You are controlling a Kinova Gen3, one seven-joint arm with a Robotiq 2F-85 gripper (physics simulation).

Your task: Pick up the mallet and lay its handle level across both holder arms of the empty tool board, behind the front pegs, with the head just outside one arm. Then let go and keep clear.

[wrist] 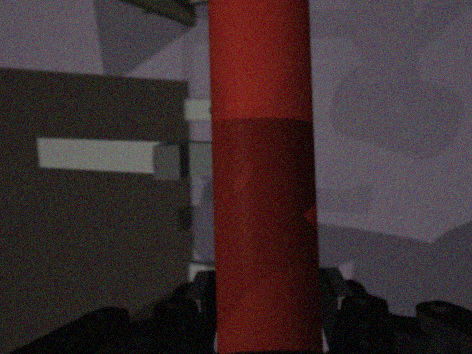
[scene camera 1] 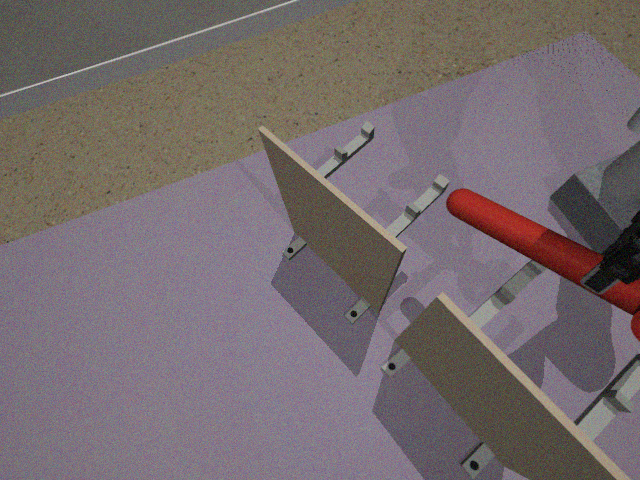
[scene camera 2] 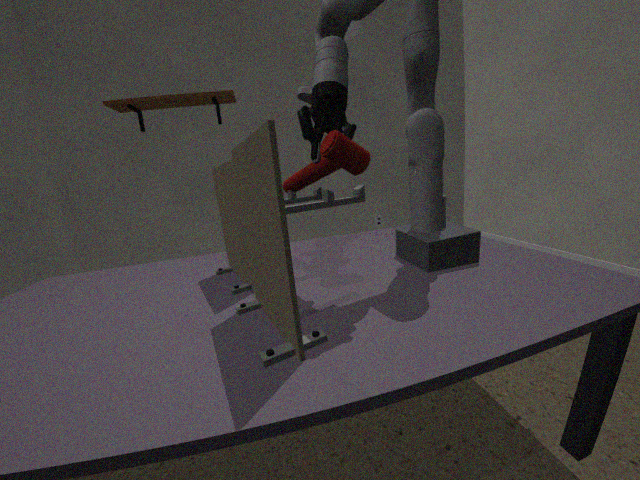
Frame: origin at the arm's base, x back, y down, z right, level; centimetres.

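Seen in the pictures: gripper, fingertip midpoint: (wrist: 267,294) (scene camera 1: 598,275) (scene camera 2: 325,165); arm's base, link origin: (scene camera 1: 631,181) (scene camera 2: 426,228).
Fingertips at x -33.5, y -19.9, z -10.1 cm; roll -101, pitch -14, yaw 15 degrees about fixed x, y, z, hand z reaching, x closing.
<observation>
Pixels of each thing's middle, then the offset from my fingertips to it. Level surfaces: height alone.
- red mallet, body centre: (wrist: 263,170) (scene camera 1: 552,250) (scene camera 2: 313,172) dx -1.5, dy +1.1, dz +4.5 cm
- nearer tool board, body centre: (wrist: 163,245) (scene camera 1: 508,371) (scene camera 2: 290,234) dx -9.8, dy +12.0, dz -5.5 cm
- second upright board, body centre: (scene camera 1: 355,216) (scene camera 2: 250,220) dx -16.4, dy +12.5, dz +24.6 cm
- table, surface height: dy +28.9 cm
The red mallet (scene camera 1: 516,227) (scene camera 2: 343,152) (wrist: 262,175) hangs in the air, its handle end appearing lower than its head in scene camera 2. My gripper (scene camera 1: 612,273) (scene camera 2: 330,152) (wrist: 267,294) is shut on the handle near the head. The head is mostly cut off in scene camera 1. The nearer tool board (scene camera 1: 506,382) (scene camera 2: 253,232) bears no tool; its holder arms (scene camera 1: 478,312) (scene camera 2: 325,204) have pegs and lie below the mallet. The handle's free end points toward the farther board's side. Exact height over the arms is hard to tell.
A second upright board (scene camera 1: 330,217) stands farther along the table (scene camera 1: 155,310) (scene camera 2: 129,372), with two holder arms (scene camera 1: 354,147) (scene camera 1: 426,198) bearing no tool. The robot base (scene camera 1: 584,211) (scene camera 2: 439,248) stands on the holder-arm side. A wall shelf (scene camera 2: 170,100) is in the background.
</observation>
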